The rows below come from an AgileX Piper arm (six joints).
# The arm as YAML. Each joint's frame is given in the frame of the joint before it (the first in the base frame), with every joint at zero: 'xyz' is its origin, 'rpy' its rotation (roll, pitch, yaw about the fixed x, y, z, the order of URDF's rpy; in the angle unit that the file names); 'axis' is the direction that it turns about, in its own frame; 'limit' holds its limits. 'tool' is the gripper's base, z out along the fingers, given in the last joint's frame.
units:
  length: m
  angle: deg
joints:
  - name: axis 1
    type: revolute
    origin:
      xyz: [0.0, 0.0, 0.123]
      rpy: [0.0, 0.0, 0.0]
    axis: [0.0, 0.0, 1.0]
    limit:
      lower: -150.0
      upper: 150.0
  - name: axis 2
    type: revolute
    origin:
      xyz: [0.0, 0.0, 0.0]
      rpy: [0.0, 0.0, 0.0]
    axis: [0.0, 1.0, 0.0]
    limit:
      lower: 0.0
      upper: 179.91
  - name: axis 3
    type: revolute
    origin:
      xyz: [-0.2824, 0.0, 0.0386]
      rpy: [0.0, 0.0, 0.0]
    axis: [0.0, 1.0, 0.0]
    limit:
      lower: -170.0
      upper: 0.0
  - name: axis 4
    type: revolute
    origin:
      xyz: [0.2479, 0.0, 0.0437]
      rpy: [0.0, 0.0, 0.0]
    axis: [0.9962, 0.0, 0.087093]
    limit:
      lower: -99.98
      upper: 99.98
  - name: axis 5
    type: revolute
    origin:
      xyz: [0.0, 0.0, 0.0]
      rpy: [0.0, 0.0, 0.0]
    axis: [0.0, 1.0, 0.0]
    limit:
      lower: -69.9
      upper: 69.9
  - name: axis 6
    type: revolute
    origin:
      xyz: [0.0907, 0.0, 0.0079]
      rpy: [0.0, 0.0, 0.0]
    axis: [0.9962, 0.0, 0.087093]
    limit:
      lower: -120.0
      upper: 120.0
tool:
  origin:
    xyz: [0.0, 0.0, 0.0]
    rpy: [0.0, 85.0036, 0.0]
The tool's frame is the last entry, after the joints.
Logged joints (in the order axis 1, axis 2, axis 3, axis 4, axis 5, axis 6), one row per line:
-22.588, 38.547, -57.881, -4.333, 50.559, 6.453
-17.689, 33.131, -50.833, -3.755, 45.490, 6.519
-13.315, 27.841, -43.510, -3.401, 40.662, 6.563
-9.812, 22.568, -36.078, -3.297, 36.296, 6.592
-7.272, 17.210, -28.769, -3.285, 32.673, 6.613
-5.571, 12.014, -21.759, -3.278, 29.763, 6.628
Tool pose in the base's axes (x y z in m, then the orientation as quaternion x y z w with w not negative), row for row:
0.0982, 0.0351, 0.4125, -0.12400, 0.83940, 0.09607, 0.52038
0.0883, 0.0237, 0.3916, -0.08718, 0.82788, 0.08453, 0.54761
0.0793, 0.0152, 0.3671, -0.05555, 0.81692, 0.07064, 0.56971
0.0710, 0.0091, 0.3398, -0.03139, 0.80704, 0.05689, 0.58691
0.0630, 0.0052, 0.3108, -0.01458, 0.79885, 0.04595, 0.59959
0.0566, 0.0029, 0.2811, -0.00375, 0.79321, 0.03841, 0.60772
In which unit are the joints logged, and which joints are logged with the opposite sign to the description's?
The joints are logged in degrees. Opposite sign: axis 1.
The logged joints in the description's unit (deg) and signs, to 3 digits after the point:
22.588, 38.547, -57.881, -4.333, 50.559, 6.453
17.689, 33.131, -50.833, -3.755, 45.490, 6.519
13.315, 27.841, -43.510, -3.401, 40.662, 6.563
9.812, 22.568, -36.078, -3.297, 36.296, 6.592
7.272, 17.210, -28.769, -3.285, 32.673, 6.613
5.571, 12.014, -21.759, -3.278, 29.763, 6.628

